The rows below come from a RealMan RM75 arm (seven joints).
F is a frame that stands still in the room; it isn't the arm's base.
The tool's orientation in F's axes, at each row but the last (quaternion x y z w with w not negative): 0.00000, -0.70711, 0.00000, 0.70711; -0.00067, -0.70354, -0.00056, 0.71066; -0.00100, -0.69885, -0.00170, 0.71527; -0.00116, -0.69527, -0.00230, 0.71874; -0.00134, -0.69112, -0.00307, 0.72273; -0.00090, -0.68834, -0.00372, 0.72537
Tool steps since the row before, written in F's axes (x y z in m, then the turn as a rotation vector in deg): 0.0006, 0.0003, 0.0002, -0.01, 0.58, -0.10; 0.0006, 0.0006, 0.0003, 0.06, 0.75, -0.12; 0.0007, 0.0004, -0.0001, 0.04, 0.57, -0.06; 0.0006, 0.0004, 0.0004, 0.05, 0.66, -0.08; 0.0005, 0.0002, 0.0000, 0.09, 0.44, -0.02; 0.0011, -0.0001, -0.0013, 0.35, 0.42, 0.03
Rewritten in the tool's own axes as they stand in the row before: 0.0002, 0.0003, -0.0006, -0.10, 0.58, 0.01; 0.0003, 0.0006, -0.0006, -0.12, 0.75, -0.06; -0.0001, 0.0004, -0.0007, -0.06, 0.57, -0.04; 0.0004, 0.0004, -0.0006, -0.08, 0.66, -0.05; 0.0000, 0.0002, -0.0005, -0.02, 0.44, -0.09; -0.0012, -0.0001, -0.0012, 0.05, 0.42, -0.35
